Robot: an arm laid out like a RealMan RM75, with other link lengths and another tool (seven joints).
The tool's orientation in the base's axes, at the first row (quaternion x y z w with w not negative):
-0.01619, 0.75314, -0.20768, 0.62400
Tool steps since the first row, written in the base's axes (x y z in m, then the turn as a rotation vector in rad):
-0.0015, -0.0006, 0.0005, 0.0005, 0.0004, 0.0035
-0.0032, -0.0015, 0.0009, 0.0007, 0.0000, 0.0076
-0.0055, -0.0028, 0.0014, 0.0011, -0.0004, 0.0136
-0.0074, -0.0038, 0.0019, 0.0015, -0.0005, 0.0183
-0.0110, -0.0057, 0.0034, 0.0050, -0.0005, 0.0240
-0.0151, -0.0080, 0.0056, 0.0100, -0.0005, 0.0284
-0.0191, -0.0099, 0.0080, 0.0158, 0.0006, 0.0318
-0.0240, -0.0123, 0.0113, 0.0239, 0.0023, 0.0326
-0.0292, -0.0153, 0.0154, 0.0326, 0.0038, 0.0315
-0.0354, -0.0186, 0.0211, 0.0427, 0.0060, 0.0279
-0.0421, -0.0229, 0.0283, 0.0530, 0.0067, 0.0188
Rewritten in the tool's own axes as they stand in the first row. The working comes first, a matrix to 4 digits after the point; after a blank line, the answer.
The tool's axes in the first row as the columns of a matrix, in the base's axes (used below as rounded here):
-0.2207, 0.2348, 0.9467
-0.2836, 0.9132, -0.2926
-0.9332, -0.3330, -0.1350

0.0000, -0.0011, -0.0013, -0.0035, -0.0007, -0.0001
0.0003, -0.0024, -0.0027, -0.0072, -0.0024, -0.0004
0.0007, -0.0043, -0.0046, -0.0128, -0.0046, -0.0007
0.0009, -0.0058, -0.0062, -0.0173, -0.0062, -0.0009
0.0009, -0.0089, -0.0092, -0.0234, -0.0073, 0.0016
0.0004, -0.0127, -0.0127, -0.0286, -0.0076, 0.0058
-0.0004, -0.0162, -0.0163, -0.0333, -0.0063, 0.0105
-0.0018, -0.0206, -0.0206, -0.0363, -0.0031, 0.0176
-0.0036, -0.0260, -0.0252, -0.0377, 0.0006, 0.0255
-0.0066, -0.0323, -0.0309, -0.0372, 0.0062, 0.0349
-0.0106, -0.0402, -0.0370, -0.0311, 0.0123, 0.0457

